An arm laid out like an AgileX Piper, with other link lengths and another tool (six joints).
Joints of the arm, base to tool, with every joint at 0 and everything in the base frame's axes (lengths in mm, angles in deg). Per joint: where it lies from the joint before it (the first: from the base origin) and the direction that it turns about. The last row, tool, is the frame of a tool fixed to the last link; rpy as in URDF.
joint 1: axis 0 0 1 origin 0 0 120.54
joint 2: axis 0 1 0 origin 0 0 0
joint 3: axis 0 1 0 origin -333.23 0 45.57
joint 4: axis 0.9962 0 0.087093 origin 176 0 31.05
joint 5: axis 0 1 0 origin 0 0 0
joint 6: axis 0.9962 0 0.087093 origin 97 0 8.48
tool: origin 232.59 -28 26.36 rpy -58.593 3.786 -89.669
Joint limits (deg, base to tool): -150..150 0..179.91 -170..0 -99.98..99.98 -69.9..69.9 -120..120
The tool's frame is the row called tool.
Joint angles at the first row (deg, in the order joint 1, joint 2, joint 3, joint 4, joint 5, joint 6):
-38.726, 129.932, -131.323, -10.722, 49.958, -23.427
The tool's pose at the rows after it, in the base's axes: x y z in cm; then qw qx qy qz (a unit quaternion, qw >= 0):
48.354, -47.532, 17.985, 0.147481, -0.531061, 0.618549, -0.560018
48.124, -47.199, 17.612, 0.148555, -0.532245, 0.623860, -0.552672
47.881, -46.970, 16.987, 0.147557, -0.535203, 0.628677, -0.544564
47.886, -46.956, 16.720, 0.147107, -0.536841, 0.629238, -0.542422
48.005, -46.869, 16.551, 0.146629, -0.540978, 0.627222, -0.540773
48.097, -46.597, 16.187, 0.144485, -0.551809, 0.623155, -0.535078
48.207, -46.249, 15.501, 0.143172, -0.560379, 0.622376, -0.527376
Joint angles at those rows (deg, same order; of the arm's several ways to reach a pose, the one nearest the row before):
-38.753, 129.931, -132.775, -10.505, 51.118, -23.538
-38.752, 129.934, -133.112, -10.034, 52.434, -23.715
-38.753, 130.146, -133.204, -9.837, 53.438, -23.912
-38.752, 130.363, -133.247, -9.803, 53.543, -24.060
-38.642, 130.519, -133.252, -9.803, 53.547, -24.502
-38.422, 130.699, -133.250, -9.802, 53.978, -25.695
-38.120, 131.114, -133.246, -9.803, 54.502, -26.384

